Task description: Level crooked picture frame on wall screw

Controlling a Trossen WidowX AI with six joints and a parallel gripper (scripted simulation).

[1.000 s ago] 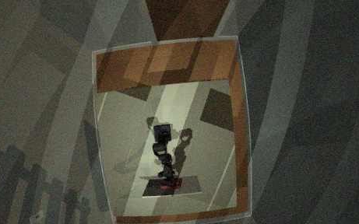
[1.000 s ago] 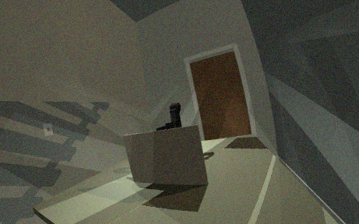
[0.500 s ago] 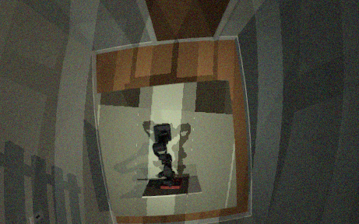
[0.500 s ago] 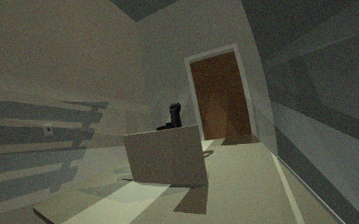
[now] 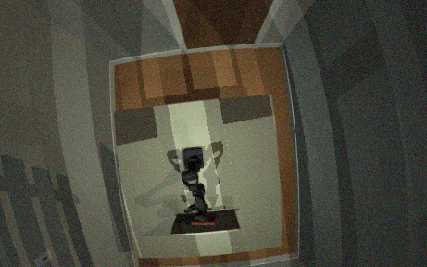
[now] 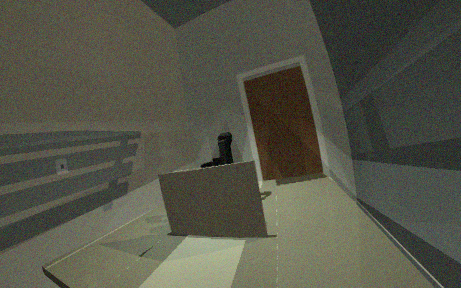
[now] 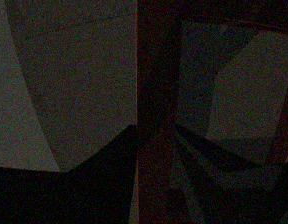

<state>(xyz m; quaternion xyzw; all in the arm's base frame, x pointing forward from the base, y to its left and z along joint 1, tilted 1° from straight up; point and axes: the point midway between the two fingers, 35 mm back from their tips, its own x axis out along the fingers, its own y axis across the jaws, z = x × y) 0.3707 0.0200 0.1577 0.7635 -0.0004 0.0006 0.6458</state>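
The picture frame lies 1 cm ahead of my gripper tip, 1 cm to the left of it and 5 cm below it. From my gripper tip the other things lie so: wall panel (2 cm ahead, 1 cm to the left, 7 cm below).
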